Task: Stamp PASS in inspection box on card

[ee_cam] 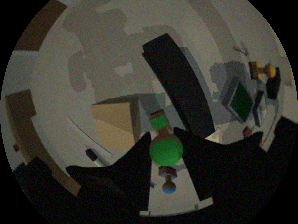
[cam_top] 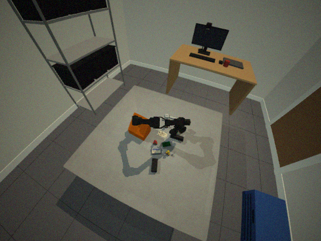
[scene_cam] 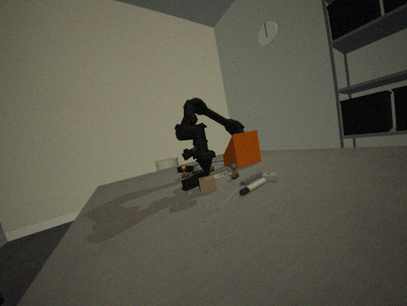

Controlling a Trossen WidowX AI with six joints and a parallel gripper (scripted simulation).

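Now: gripper tip 10 mm above the green-knobbed pass stamp. Round my gripper tip: blue-knobbed stamp (120 mm behind, 40 mm to the left, 20 mm below); then tan block (50 mm to the left, 30 mm ahead, 20 mm below); then black block (50 mm to the right, 30 mm below, 30 mm ahead).
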